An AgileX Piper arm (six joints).
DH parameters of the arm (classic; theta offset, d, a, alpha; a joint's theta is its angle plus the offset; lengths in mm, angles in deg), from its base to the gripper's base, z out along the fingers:
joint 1: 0 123 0 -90
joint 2: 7.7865 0 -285.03 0
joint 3: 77.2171 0 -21.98 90
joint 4: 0 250.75 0 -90
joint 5: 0 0 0 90
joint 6: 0 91 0 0
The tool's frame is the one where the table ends.
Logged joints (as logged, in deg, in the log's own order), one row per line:
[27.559 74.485 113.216 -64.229 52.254 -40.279]
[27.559 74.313 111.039 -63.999 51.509 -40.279]
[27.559 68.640 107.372 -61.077 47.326 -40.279]
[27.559 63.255 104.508 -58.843 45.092 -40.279]
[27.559 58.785 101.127 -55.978 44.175 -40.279]
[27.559 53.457 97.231 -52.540 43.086 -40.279]
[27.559 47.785 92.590 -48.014 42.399 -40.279]
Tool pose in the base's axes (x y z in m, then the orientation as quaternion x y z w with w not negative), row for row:
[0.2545 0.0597 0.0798 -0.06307 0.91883 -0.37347 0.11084]
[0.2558 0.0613 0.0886 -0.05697 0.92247 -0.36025 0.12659]
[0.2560 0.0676 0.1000 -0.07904 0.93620 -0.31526 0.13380]
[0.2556 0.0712 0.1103 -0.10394 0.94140 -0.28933 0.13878]
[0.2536 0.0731 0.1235 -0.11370 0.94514 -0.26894 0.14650]
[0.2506 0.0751 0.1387 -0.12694 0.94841 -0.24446 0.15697]
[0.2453 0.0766 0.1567 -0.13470 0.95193 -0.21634 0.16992]
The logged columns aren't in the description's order. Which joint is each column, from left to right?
Columns, left to right: joint 1, joint 6, joint 2, joint 4, joint 5, joint 3.
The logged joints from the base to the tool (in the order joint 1, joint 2, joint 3, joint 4, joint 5, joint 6), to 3 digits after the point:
[27.559 113.216 -40.279 -64.229 52.254 74.485]
[27.559 111.039 -40.279 -63.999 51.509 74.313]
[27.559 107.372 -40.279 -61.077 47.326 68.640]
[27.559 104.508 -40.279 -58.843 45.092 63.255]
[27.559 101.127 -40.279 -55.978 44.175 58.785]
[27.559 97.231 -40.279 -52.540 43.086 53.457]
[27.559 92.590 -40.279 -48.014 42.399 47.785]

